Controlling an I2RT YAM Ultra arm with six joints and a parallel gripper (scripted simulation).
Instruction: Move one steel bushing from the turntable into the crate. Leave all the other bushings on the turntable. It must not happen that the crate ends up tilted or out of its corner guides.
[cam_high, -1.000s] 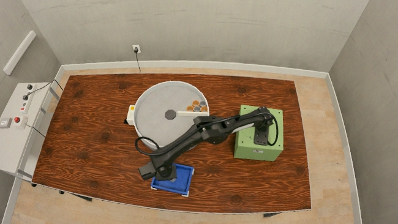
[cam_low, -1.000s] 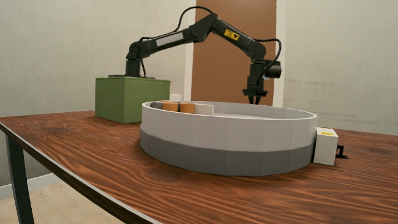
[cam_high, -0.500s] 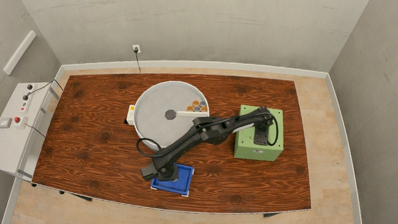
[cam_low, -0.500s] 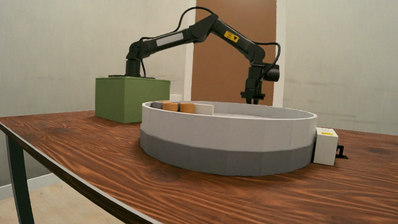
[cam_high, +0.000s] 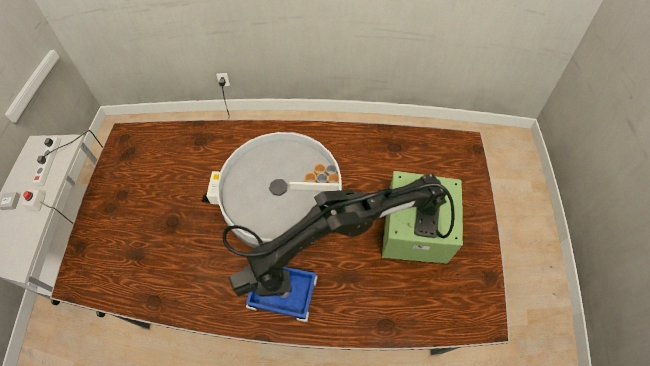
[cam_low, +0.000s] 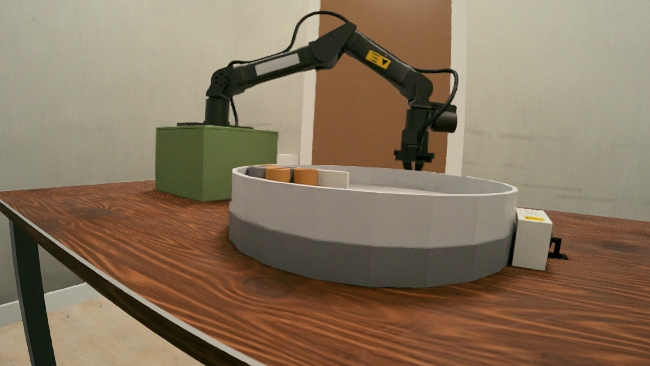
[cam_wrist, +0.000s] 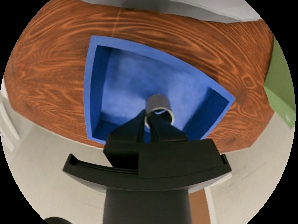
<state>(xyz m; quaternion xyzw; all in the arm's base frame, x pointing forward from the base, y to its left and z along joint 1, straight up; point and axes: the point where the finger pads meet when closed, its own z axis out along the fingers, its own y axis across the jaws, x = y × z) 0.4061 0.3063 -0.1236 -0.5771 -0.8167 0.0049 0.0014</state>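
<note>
Now: hand 1 cm past the blue crate and 1 cm above it. Round my hand: round grey turntable 8 cm ahead, 35 cm to the right, 1 cm above.
</note>
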